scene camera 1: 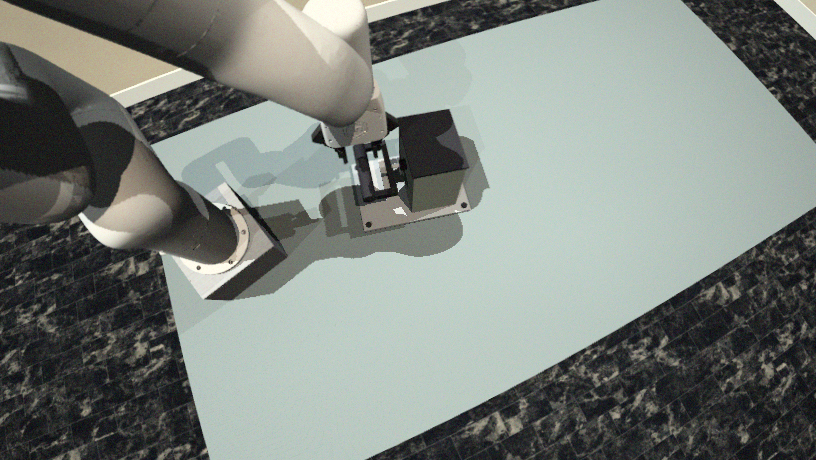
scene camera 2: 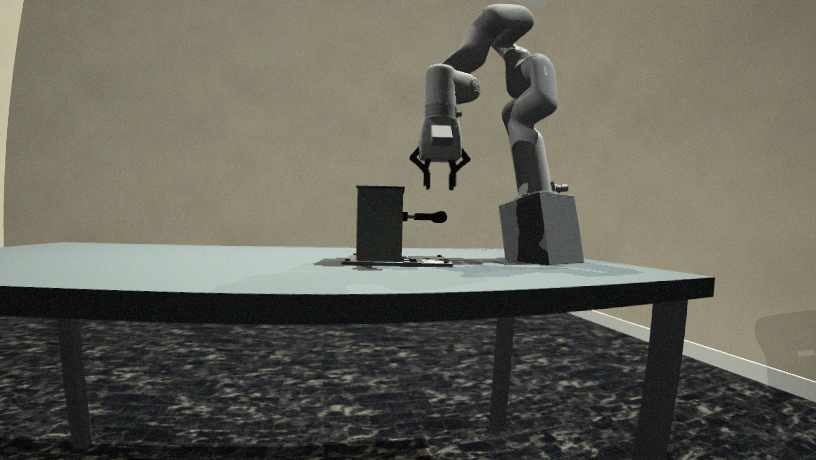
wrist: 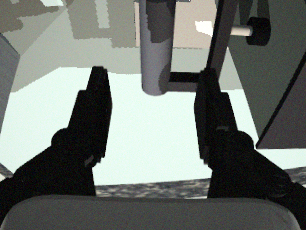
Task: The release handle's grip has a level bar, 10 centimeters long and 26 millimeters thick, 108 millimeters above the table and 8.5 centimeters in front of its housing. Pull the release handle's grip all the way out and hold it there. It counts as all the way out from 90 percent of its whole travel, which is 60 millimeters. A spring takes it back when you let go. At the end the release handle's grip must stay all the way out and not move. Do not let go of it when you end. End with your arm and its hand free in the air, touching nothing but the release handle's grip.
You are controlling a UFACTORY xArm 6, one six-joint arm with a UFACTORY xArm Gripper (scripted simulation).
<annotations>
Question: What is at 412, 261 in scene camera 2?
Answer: A base plate.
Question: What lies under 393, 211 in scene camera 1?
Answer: A base plate.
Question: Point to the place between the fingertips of the gripper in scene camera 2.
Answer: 439, 189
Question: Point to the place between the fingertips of the gripper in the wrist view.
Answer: At 153, 86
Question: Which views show the gripper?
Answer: Scene camera 1, scene camera 2 and the wrist view: all of them.
</annotations>
